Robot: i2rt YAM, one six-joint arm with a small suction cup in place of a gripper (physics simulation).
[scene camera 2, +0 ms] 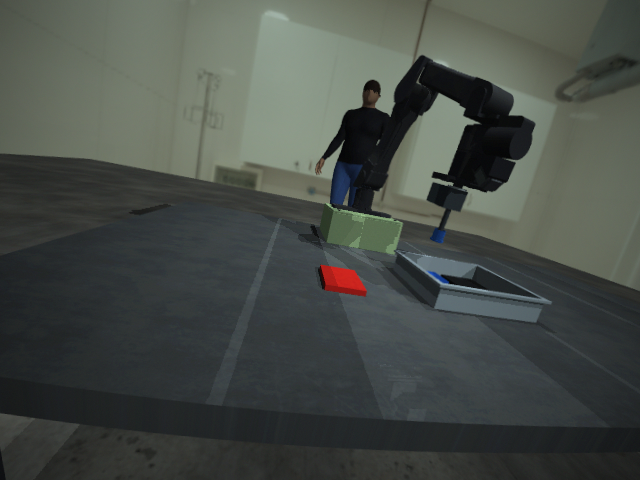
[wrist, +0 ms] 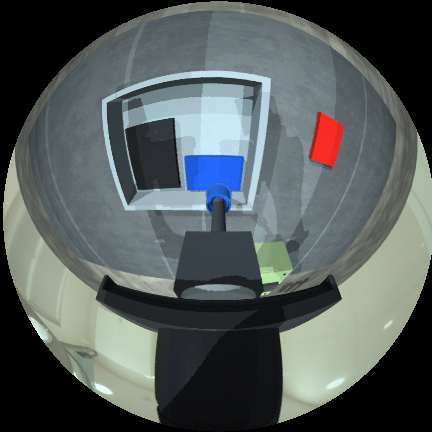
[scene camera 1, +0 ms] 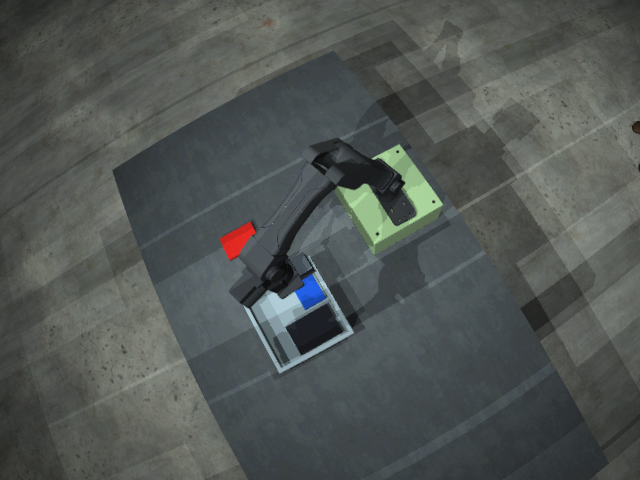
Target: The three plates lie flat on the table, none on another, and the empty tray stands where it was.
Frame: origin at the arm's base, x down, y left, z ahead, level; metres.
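Seen in the pictures: end effector, tool point: (scene camera 2: 436, 240) (wrist: 218, 192); arm's base, origin of the base link: (scene camera 2: 360, 212) (scene camera 1: 387, 191).
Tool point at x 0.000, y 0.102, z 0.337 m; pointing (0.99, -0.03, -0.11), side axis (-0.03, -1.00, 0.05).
Offsets run from my tool point to a thing's top centre.
A red plate {dz +0.089, dx +0.092, dy -0.219 m} (scene camera 1: 236, 241) (scene camera 2: 342, 280) (wrist: 327, 140) lies flat on the table, outside the tray. The light grey tray {dz +0.043, dx +0.052, dy +0.061 m} (scene camera 1: 315, 354) (scene camera 2: 485, 306) (wrist: 261, 145) stands on the table and holds a blue plate {dz -0.019, dx +0.088, dy +0.005 m} (scene camera 1: 311, 293) (scene camera 2: 437, 277) (wrist: 214, 171) and a black plate {dz +0.018, dx +0.089, dy +0.116 m} (scene camera 1: 315, 328) (scene camera 2: 465, 282) (wrist: 154, 155). These two lie side by side on its floor, apart from each other. My gripper, a blue suction cup (scene camera 2: 437, 236) (wrist: 218, 198), is open and carries nothing. It hangs above the tray, near the blue plate; in scene camera 1 the arm hides it.
The pale green base block (scene camera 1: 359, 206) (scene camera 2: 361, 228) (wrist: 273, 256) carries the arm and stands on the table behind the tray and the red plate. The tray's raised walls surround the blue and black plates. A person (scene camera 2: 357, 135) stands beyond the table.
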